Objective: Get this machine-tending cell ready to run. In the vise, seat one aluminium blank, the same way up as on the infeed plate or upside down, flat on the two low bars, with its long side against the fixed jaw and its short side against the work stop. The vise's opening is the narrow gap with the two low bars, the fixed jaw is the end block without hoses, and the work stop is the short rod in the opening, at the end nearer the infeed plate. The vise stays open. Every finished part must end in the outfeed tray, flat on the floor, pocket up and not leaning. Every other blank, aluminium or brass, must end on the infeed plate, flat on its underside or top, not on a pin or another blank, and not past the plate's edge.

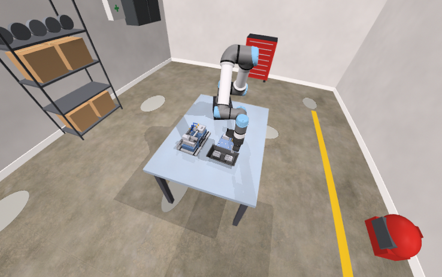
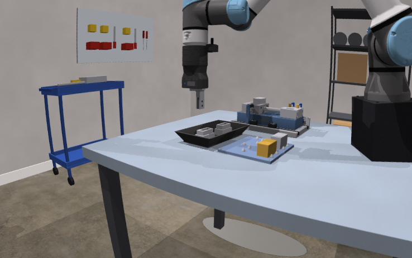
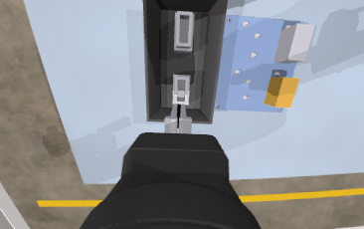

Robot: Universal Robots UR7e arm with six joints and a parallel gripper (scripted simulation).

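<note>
Now: the vise 130 mm behind my hand, 350 mm to the right of it and 90 mm below it. Also, from my hand: brass blank: 220 mm behind, 10 mm to the left, 110 mm below.
</note>
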